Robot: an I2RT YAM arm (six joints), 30 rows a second.
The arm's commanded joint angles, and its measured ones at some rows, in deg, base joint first. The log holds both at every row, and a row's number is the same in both.
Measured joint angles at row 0:
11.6 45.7 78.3 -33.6 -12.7 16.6
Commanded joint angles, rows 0 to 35:
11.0 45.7 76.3 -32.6 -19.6 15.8
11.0 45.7 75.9 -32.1 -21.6 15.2
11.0 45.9 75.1 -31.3 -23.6 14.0
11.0 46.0 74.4 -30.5 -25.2 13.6
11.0 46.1 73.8 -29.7 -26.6 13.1
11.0 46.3 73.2 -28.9 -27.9 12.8
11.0 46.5 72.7 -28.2 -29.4 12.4
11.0 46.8 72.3 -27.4 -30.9 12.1
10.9 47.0 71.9 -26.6 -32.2 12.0
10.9 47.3 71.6 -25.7 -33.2 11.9
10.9 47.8 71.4 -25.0 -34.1 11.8
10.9 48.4 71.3 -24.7 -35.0 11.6
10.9 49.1 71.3 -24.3 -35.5 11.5
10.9 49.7 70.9 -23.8 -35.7 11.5
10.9 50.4 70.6 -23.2 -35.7 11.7
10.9 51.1 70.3 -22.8 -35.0 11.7
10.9 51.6 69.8 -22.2 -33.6 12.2
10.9 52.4 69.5 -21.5 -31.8 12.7
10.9 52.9 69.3 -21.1 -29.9 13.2
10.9 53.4 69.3 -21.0 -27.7 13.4
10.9 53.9 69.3 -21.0 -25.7 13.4
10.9 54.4 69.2 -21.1 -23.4 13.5
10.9 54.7 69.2 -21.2 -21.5 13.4
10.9 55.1 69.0 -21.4 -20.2 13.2
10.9 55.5 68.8 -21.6 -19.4 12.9
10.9 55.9 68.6 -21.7 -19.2 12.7
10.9 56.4 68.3 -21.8 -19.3 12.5
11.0 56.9 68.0 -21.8 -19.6 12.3
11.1 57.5 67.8 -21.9 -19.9 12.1
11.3 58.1 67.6 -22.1 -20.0 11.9
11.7 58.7 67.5 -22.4 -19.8 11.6
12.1 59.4 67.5 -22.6 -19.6 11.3
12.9 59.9 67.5 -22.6 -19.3 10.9
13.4 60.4 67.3 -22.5 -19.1 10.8
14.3 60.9 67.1 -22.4 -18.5 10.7
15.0 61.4 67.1 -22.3 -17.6 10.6
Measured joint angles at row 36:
12.6 60.1 67.8 -23.6 -20.8 11.9
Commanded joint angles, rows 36 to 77:
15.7 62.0 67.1 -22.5 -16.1 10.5
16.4 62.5 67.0 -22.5 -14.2 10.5
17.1 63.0 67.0 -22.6 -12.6 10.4
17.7 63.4 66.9 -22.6 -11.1 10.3
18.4 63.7 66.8 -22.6 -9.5 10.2
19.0 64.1 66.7 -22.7 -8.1 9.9
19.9 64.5 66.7 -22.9 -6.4 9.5
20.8 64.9 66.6 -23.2 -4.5 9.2
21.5 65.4 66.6 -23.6 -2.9 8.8
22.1 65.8 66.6 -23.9 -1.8 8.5
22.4 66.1 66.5 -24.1 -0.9 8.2
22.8 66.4 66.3 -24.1 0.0 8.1
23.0 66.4 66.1 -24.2 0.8 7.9
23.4 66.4 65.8 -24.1 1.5 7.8
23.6 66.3 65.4 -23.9 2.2 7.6
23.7 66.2 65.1 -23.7 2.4 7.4
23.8 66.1 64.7 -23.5 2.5 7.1
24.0 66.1 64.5 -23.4 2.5 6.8
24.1 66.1 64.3 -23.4 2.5 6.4
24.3 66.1 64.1 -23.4 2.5 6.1
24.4 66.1 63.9 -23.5 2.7 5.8
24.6 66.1 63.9 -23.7 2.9 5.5
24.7 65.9 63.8 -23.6 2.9 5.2
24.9 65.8 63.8 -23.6 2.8 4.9
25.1 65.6 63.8 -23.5 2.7 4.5
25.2 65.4 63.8 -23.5 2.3 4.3
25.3 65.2 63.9 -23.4 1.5 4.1
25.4 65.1 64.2 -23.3 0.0 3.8
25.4 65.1 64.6 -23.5 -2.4 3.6
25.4 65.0 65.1 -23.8 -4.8 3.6
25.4 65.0 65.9 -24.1 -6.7 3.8
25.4 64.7 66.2 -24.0 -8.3 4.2
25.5 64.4 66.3 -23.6 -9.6 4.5
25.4 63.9 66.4 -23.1 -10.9 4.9
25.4 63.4 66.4 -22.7 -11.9 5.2
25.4 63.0 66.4 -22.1 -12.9 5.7
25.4 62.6 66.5 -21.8 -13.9 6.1
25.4 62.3 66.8 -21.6 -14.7 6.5
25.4 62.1 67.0 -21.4 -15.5 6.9
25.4 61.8 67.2 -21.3 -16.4 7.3
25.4 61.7 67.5 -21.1 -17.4 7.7
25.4 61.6 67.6 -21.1 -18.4 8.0
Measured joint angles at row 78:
25.1 64.4 64.2 -25.5 -11.3 5.2
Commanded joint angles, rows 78 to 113:
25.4 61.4 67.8 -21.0 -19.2 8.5
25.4 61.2 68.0 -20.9 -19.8 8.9
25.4 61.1 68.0 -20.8 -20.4 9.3
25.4 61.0 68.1 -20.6 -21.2 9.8
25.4 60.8 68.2 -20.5 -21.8 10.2
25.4 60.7 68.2 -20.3 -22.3 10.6
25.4 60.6 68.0 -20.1 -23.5 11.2
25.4 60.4 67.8 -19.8 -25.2 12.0
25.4 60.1 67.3 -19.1 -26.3 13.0
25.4 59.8 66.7 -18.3 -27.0 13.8
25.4 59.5 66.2 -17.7 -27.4 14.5
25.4 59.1 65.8 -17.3 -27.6 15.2
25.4 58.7 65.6 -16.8 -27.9 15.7
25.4 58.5 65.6 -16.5 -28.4 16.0
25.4 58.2 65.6 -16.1 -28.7 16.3
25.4 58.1 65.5 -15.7 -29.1 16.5
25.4 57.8 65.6 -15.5 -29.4 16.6
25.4 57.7 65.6 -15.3 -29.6 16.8
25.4 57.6 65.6 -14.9 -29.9 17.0
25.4 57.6 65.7 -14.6 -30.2 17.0
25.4 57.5 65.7 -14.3 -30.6 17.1
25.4 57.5 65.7 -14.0 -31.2 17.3
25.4 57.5 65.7 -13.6 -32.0 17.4
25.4 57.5 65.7 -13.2 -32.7 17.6
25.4 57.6 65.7 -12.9 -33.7 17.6
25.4 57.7 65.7 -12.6 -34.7 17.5
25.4 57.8 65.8 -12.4 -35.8 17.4
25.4 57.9 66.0 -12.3 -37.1 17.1
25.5 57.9 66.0 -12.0 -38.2 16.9
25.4 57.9 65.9 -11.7 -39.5 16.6
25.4 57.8 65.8 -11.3 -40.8 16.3
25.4 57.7 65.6 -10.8 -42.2 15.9
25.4 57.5 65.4 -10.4 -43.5 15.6
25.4 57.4 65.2 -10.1 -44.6 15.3
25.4 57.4 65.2 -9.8 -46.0 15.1
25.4 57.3 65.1 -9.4 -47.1 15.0
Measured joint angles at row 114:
25.1 59.4 64.4 -17.5 -36.3 13.1
